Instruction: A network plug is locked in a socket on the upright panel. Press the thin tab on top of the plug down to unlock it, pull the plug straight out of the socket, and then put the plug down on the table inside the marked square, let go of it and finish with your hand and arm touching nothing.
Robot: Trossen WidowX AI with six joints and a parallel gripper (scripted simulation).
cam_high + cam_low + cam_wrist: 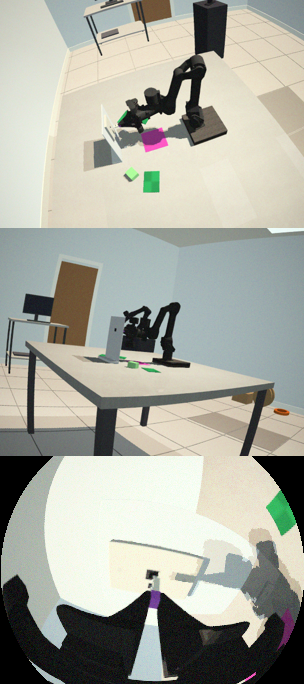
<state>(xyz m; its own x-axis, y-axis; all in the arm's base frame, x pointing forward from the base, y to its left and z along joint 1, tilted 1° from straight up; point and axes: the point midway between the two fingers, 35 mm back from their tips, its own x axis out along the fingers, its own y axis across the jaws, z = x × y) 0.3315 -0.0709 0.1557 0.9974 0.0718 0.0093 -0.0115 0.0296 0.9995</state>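
My gripper tip is 130 mm past the magenta marked square, 30 mm to the right of it and 180 mm above it. From my gripper tip the other things lie so: light green block: 40 mm ahead, 170 mm to the left, 170 mm below; then upright white panel: 60 mm ahead, 10 mm to the right, 70 mm below; then white network plug: 10 mm ahead.
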